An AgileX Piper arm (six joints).
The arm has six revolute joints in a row. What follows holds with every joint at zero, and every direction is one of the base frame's. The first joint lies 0.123 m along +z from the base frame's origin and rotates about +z. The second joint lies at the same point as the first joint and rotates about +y. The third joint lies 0.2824 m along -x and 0.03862 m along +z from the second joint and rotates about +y. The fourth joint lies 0.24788 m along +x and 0.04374 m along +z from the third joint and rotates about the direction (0.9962, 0, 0.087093). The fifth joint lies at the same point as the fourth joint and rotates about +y. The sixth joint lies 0.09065 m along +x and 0.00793 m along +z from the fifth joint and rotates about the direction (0.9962, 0, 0.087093). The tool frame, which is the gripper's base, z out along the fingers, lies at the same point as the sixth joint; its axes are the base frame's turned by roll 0, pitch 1.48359 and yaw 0 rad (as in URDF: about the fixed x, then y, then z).
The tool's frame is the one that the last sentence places.
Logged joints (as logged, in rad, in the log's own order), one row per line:
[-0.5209 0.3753 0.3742 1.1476 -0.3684 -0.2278]
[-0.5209 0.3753 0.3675 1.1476 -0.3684 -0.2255]
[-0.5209 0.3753 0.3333 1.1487 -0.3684 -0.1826]
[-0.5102 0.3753 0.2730 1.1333 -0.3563 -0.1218]
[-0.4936 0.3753 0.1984 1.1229 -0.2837 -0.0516]
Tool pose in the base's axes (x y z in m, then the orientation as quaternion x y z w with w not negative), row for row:
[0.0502 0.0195 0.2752 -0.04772 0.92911 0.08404 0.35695]
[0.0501 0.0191 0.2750 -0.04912 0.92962 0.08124 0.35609]
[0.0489 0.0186 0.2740 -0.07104 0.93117 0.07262 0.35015]
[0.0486 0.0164 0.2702 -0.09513 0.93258 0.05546 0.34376]
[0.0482 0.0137 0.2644 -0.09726 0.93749 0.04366 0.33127]
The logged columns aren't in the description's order. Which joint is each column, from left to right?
Columns, left to right: joint 3, joint 2, joint 4, joint 5, joint 6, joint 1.
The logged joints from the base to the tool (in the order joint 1, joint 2, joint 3, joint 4, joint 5, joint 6), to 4 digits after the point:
[-0.2278 0.3753 -0.5209 0.3742 1.1476 -0.3684]
[-0.2255 0.3753 -0.5209 0.3675 1.1476 -0.3684]
[-0.1826 0.3753 -0.5209 0.3333 1.1487 -0.3684]
[-0.1218 0.3753 -0.5102 0.2730 1.1333 -0.3563]
[-0.0516 0.3753 -0.4936 0.1984 1.1229 -0.2837]

